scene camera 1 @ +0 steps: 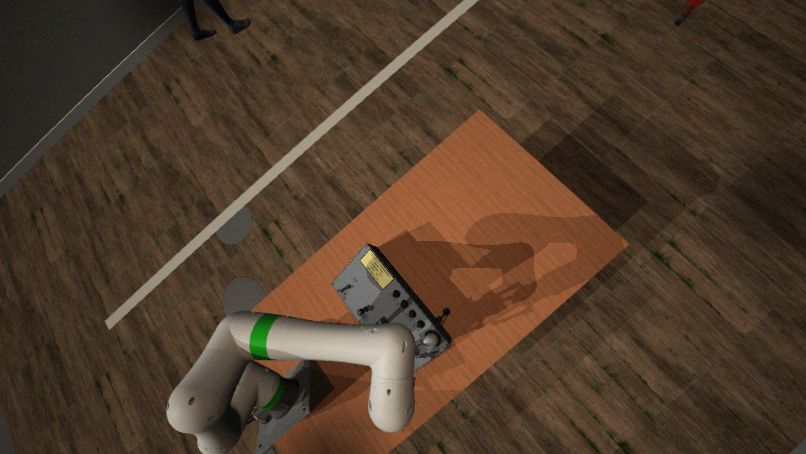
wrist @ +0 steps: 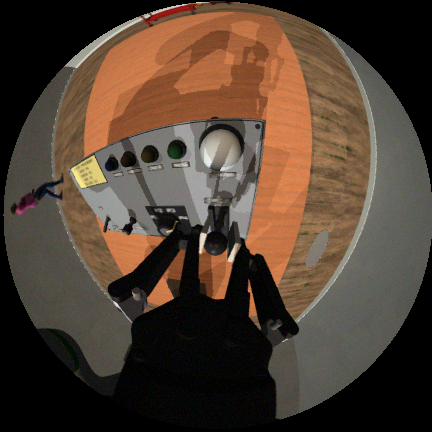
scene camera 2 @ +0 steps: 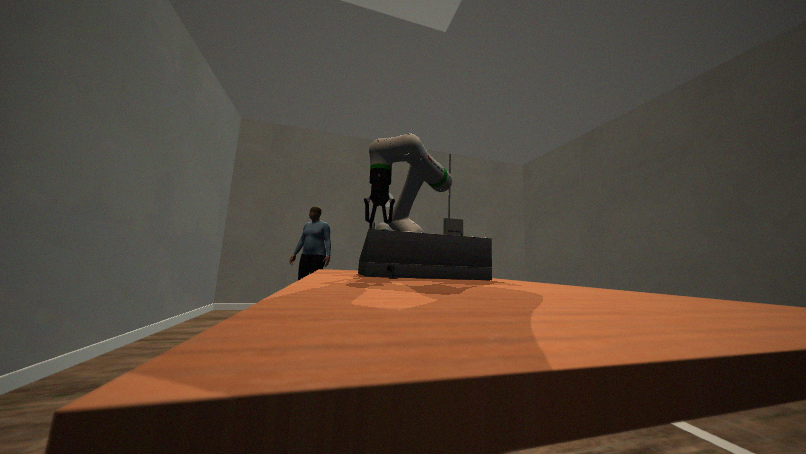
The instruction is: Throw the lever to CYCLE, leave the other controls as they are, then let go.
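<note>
The lever [wrist: 216, 243] has a black ball knob and sits in a dark slot at the right of the grey control panel [wrist: 130, 192] [scene camera 1: 355, 270] [scene camera 2: 428, 249]. In the wrist view its knob end lies at the panel's lower edge, toward my gripper. A label plate [wrist: 218, 200] above the slot is too blurred to read. My gripper [wrist: 220, 224] [scene camera 2: 379, 223] is shut on the lever's knob, with a pale pad on each side. The arm hides lever and fingers in scene camera 1. Left of the lever are a selector knob [wrist: 168, 226] and toggle switches [wrist: 130, 225] [wrist: 107, 223].
Blue [wrist: 111, 163], amber [wrist: 128, 159], yellow [wrist: 149, 154] and green [wrist: 175, 149] round controls and a white dome [wrist: 220, 149] line the panel's far side. A yellow note [wrist: 90, 171] [scene camera 1: 376, 269] is at one end. The panel stands on an orange table [scene camera 1: 479, 163] [scene camera 2: 315, 344]. A person [scene camera 2: 314, 239] stands behind.
</note>
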